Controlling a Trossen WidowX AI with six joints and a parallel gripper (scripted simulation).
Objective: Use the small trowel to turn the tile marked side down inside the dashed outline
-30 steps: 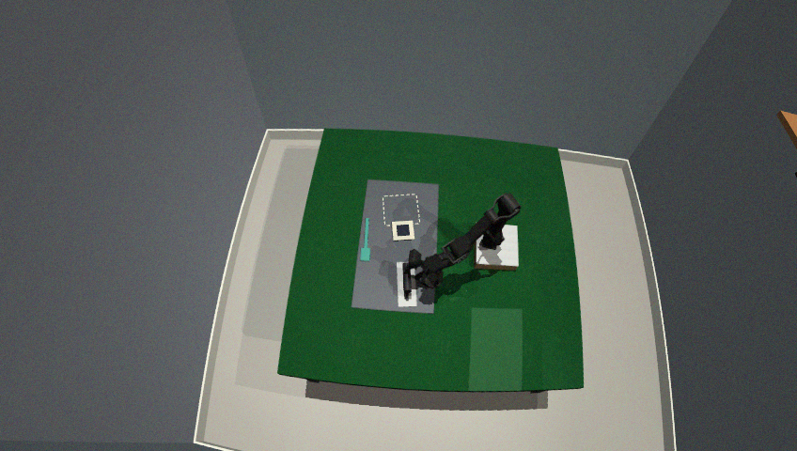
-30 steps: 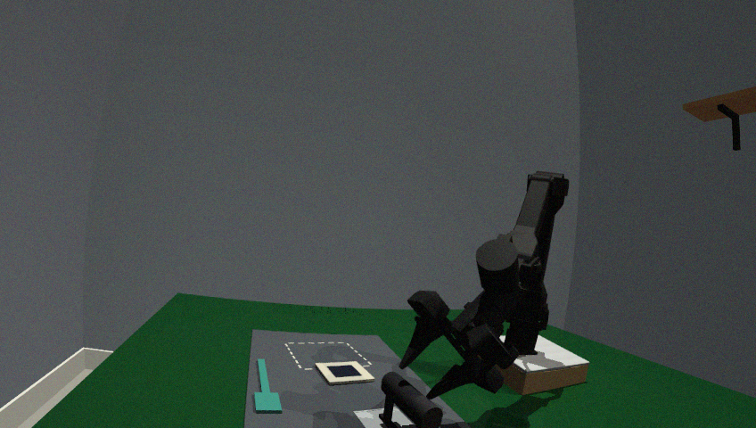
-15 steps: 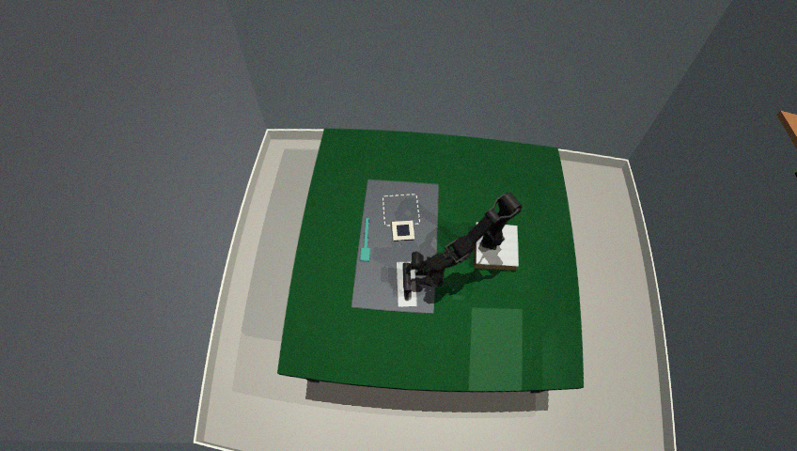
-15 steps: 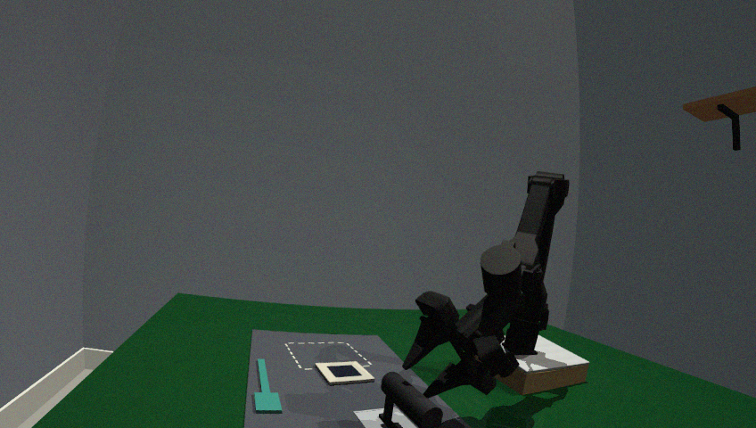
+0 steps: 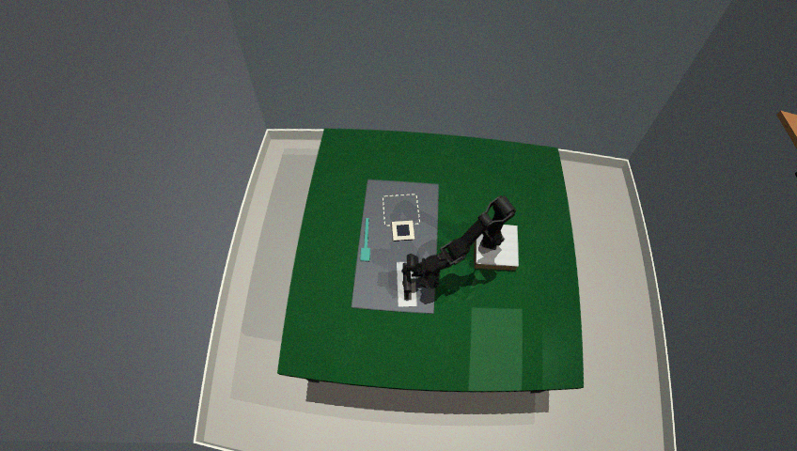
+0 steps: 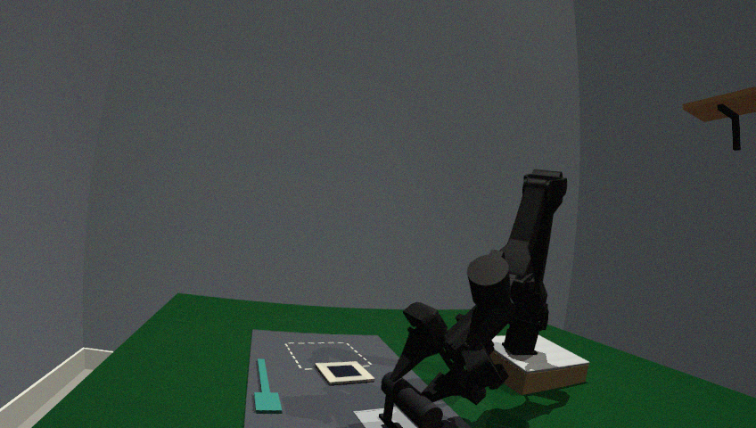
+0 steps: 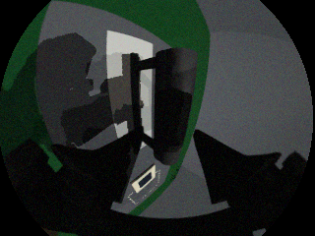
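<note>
Now: the grey mat 80 mm ahead of my gripper tip, 170 mm to the right of it and 90 mm below it. From my gripper tip the other things lie so: teal trowel 210 mm ahead, 120 mm to the right, 70 mm below; cream tile 70 mm ahead, 220 mm to the right, 70 mm below.
</note>
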